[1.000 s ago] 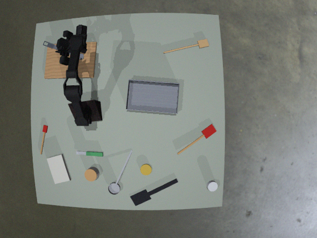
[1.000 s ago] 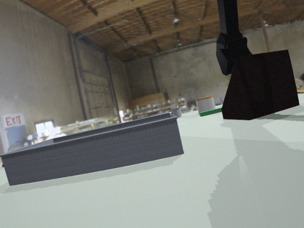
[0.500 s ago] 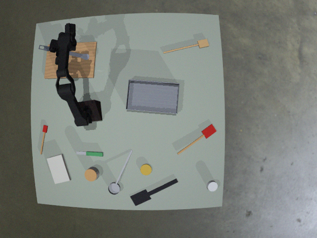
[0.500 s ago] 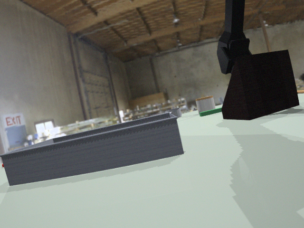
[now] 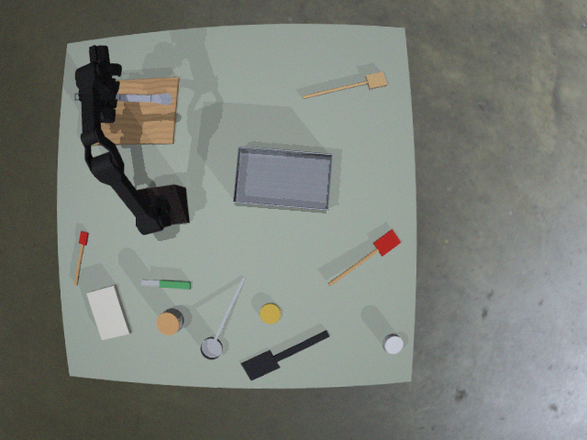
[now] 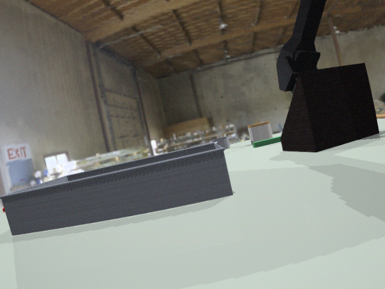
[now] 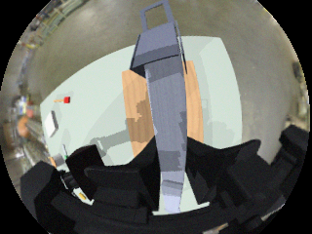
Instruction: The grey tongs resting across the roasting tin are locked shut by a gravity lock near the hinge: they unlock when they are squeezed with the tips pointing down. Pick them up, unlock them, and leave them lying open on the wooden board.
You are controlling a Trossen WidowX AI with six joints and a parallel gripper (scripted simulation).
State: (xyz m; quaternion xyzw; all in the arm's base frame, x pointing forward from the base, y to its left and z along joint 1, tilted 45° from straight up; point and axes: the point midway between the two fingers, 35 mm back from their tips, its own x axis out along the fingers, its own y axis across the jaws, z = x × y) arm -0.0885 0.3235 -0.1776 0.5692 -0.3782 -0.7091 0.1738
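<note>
My gripper tip is now 150 mm above the wooden board. Round my gripper tip: white block (190 mm behind, 700 mm to the right, 150 mm below); then green-handled tool (40 mm ahead, 620 mm to the right, 150 mm below); then grey roasting tin (500 mm ahead, 330 mm to the right, 130 mm below).
</note>
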